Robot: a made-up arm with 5 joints.
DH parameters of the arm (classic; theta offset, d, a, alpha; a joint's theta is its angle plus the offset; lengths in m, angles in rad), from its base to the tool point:
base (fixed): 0 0 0.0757 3.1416
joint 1: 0 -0.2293 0.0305 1.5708
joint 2: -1.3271 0 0.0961 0
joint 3: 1.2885 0 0.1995 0
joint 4: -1.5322 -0.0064 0 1.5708
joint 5: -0.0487 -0.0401 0 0
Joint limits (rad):
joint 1: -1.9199..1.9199
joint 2: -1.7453..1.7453
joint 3: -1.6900..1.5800
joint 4: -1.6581..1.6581
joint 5: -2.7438..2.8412
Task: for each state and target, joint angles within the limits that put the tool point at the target. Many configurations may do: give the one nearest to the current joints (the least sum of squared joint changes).
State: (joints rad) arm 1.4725 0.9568 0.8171 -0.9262 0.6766
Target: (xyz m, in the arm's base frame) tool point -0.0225 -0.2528 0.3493
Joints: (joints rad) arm 1.9177 -0.0393 0.1169 -1.0745 0.6766
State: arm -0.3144 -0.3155 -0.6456 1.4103 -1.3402
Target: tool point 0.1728 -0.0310 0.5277
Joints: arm 0.2462 -0.3614 -0.9523 1.1074 -1.3402
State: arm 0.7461 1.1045 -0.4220 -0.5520 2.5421
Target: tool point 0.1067 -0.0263 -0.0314
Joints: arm 0.5455 1.7276 0.2897 -0.4537 2.5421
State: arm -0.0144 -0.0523 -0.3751 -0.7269 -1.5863
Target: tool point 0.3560 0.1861 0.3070
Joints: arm -0.6051 0.5824 -0.5163 -0.5331 -1.5863
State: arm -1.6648 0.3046 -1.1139 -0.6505 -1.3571
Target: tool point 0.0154 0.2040 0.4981
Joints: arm -1.8883 0.2920 -1.0755 -0.8550 -1.3571
